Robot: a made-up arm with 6 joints. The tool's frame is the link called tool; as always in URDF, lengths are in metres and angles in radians. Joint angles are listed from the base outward. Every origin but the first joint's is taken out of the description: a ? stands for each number. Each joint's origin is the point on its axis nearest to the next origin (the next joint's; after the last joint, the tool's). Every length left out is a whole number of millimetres.
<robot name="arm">
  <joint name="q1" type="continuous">
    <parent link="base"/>
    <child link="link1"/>
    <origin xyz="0.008 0.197 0.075" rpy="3.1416 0 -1.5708"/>
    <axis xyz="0 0 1"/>
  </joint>
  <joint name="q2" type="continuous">
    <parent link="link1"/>
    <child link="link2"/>
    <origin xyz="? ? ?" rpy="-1.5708 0 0"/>
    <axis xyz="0 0 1"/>
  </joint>
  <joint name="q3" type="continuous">
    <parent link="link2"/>
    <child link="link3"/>
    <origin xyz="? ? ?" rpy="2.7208 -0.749 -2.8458"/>
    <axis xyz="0 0 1"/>
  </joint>
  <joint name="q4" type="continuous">
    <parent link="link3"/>
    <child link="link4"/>
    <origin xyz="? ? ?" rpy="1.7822 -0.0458 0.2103"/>
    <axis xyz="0 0 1"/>
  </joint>
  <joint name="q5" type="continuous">
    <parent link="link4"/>
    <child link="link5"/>
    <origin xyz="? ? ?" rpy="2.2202 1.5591 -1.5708"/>
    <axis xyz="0 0 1"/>
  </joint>
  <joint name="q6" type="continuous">
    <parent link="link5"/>
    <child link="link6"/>
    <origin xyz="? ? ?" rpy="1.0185 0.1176 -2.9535"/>
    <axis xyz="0 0 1"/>
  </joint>
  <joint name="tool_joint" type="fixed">
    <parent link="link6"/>
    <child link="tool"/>
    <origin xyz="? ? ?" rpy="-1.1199 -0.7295 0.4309"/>
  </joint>
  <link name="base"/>
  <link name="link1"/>
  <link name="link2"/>
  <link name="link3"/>
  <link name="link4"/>
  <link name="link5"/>
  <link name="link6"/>
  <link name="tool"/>
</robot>
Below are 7 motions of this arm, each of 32 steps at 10 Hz.
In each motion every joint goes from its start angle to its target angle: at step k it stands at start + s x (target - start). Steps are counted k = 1, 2, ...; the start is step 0. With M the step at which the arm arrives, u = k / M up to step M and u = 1 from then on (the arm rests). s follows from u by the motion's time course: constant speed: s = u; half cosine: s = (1 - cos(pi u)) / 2; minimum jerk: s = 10 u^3 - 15 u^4 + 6 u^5.
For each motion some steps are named. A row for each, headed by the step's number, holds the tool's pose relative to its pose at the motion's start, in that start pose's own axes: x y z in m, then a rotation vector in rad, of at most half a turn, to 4 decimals.
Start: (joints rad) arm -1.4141 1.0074 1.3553 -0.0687 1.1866 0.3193
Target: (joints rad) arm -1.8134 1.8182 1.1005 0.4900 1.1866 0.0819
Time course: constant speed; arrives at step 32
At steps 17, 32:
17: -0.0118 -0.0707 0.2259 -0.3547 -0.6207 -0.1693
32: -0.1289 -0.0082 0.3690 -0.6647 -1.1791 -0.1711

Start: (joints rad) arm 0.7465 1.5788 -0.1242 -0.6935 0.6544 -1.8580
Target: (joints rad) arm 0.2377 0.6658 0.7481 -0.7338 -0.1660 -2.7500
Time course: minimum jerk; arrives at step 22
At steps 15, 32:
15: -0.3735 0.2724 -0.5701 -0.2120 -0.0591 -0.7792
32: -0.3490 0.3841 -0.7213 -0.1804 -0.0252 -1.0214

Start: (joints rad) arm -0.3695 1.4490 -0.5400 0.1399 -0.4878 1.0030
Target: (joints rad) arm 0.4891 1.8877 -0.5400 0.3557 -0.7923 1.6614
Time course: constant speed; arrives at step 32
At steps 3, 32:
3: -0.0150 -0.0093 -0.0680 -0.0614 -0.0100 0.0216
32: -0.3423 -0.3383 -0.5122 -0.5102 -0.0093 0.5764

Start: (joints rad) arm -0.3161 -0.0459 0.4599 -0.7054 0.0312 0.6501
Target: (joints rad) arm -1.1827 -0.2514 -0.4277 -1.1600 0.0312 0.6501
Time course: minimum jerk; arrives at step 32
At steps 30, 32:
30: -0.3620 -0.0395 -0.4852 -1.0727 0.0909 0.6948
32: -0.3628 -0.0400 -0.4859 -1.0748 0.0908 0.6965

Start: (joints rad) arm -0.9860 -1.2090 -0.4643 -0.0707 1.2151 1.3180
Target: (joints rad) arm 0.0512 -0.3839 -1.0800 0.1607 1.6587 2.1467
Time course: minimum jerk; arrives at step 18
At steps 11, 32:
11: 0.2709 0.2263 0.2235 0.1300 -0.1920 1.4034
32: 0.2963 0.3963 0.3319 0.1406 -0.0250 1.9118

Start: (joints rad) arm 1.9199 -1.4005 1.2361 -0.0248 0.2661 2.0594
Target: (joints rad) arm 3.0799 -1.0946 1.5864 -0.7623 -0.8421 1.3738
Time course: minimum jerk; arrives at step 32
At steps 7, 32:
7: -0.0257 0.0182 -0.0044 -0.0678 0.1239 0.0923
32: -0.3028 0.0642 0.1064 -1.1646 0.5318 1.7301

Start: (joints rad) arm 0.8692 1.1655 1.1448 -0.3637 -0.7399 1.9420
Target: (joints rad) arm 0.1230 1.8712 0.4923 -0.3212 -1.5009 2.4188
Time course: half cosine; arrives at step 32
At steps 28, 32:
28: 0.1752 -0.4485 0.0801 -1.6269 -0.3393 1.3436
32: 0.1911 -0.4481 0.1009 -1.6967 -0.3487 1.3858

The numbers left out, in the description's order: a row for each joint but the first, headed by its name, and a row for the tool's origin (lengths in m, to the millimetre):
q2: -0.06 -0.285 0
q3: -0.347 0.016 0
q4: 0.043 -0.177 0
q5: 0.002 0.222 0
q6: 0.059 -0.086 0
tool: -0.023 -0.003 0

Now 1 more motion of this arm.
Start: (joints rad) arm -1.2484 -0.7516 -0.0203 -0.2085 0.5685 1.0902
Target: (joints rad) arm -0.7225 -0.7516 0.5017 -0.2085 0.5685 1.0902
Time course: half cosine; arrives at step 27
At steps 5, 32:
5: 0.0141 0.0131 0.0170 0.0331 -0.0143 -0.0060
32: 0.1071 0.1684 0.2445 0.4196 -0.1327 0.0122

